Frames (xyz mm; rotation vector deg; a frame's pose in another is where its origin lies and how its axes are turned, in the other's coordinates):
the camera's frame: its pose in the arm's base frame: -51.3 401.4 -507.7 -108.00 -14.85 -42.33
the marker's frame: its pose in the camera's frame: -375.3 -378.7 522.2 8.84 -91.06 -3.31
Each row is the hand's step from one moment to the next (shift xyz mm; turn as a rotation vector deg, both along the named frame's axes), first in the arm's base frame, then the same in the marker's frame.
Working: the arm's base frame: its pose in the marker's frame: -1024.1 8.9 -765.1 109.18 73.28 -50.83

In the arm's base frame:
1: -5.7 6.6 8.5 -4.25 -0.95 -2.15
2: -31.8 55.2 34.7 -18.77 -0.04 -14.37
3: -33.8 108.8 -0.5 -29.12 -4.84 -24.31
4: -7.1 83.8 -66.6 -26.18 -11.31 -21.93
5: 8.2 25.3 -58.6 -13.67 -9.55 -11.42
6: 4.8 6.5 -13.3 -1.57 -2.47 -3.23
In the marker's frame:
1: 3.1 -11.7 1.1 -1.76 -0.03 4.53
2: 37.0 -60.4 15.8 -3.04 2.64 23.29
3: 92.8 -48.4 44.9 -8.87 7.17 36.50
4: 88.2 26.3 55.2 -14.52 8.57 31.78
5: 36.1 44.6 29.1 -11.02 5.53 16.01
6: 9.8 11.3 4.3 -2.24 2.62 2.67

